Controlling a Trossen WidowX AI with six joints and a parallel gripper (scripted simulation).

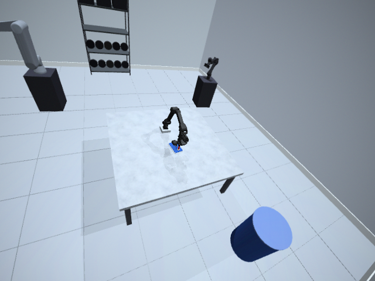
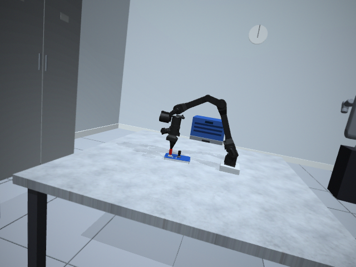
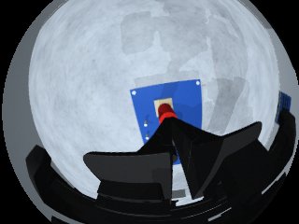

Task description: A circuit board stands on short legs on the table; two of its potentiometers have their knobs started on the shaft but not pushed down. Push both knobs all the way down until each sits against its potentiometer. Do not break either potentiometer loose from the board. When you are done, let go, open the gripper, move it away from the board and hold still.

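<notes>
Now: the black knob 50 mm behind my gripper tip, 10 mm to the right of it and 10 mm below it. Also, from my gripper tip: red knob (20 mm below).
</notes>
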